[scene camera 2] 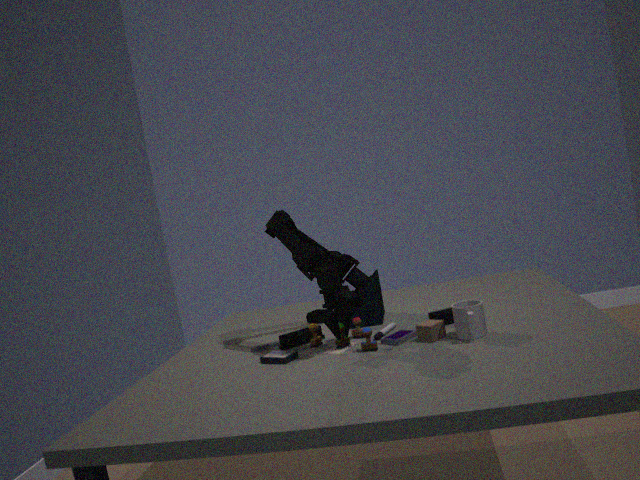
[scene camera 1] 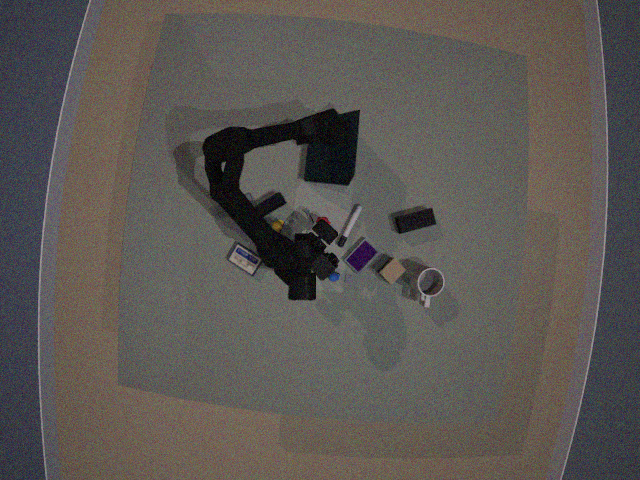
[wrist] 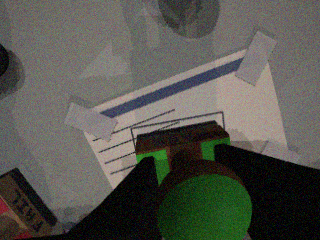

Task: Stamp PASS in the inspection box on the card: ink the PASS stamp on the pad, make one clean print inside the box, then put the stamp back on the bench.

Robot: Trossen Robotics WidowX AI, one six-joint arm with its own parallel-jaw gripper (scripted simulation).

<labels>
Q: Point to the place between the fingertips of my gripper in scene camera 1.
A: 307, 251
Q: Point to a white card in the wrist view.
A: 237, 91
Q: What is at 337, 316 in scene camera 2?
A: My gripper.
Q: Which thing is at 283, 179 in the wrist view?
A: My gripper.
</labels>
